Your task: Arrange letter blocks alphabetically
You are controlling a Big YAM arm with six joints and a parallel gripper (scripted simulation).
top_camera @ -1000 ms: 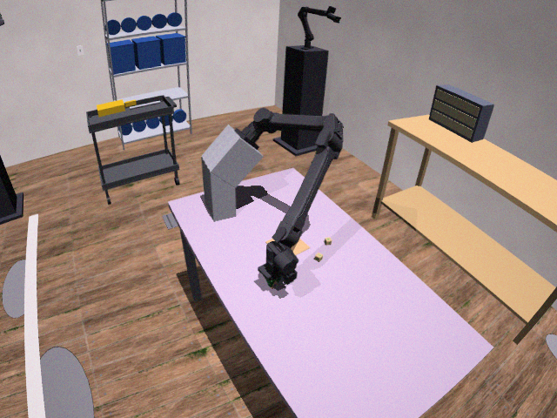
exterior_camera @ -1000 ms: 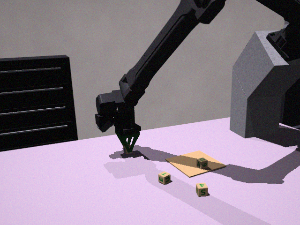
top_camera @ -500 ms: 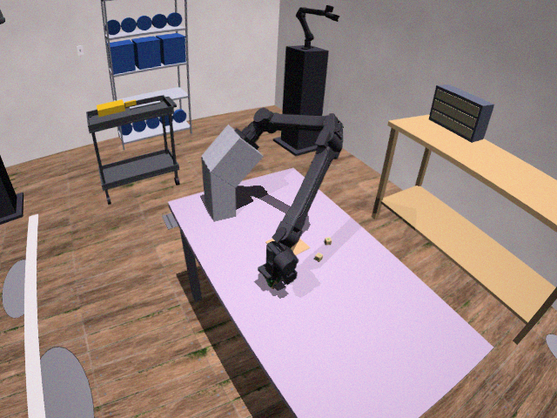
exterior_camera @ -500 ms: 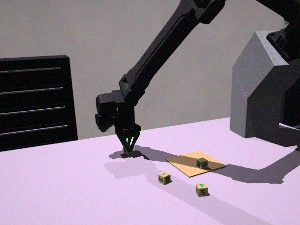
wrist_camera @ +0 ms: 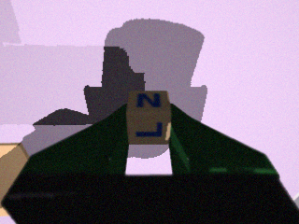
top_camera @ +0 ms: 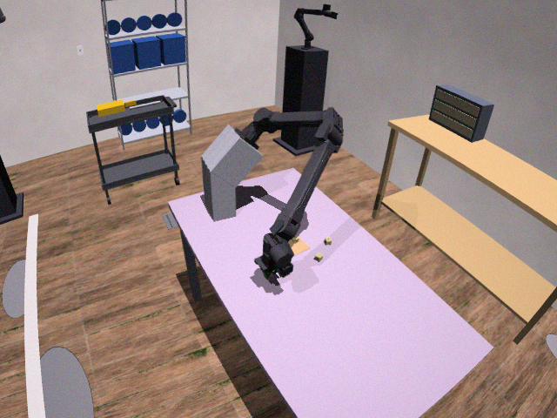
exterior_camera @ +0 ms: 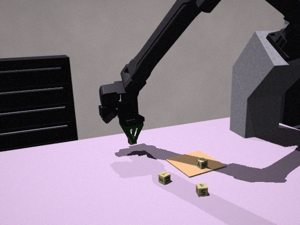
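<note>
The tan mat is 190 mm to the left of my hand, 140 mm behind it and 40 mm below it. Also, from my hand: T block: 250 mm to the left, 30 mm below; then D block: 230 mm to the left, 140 mm behind, 30 mm below; then L block: right at my hand.
</note>
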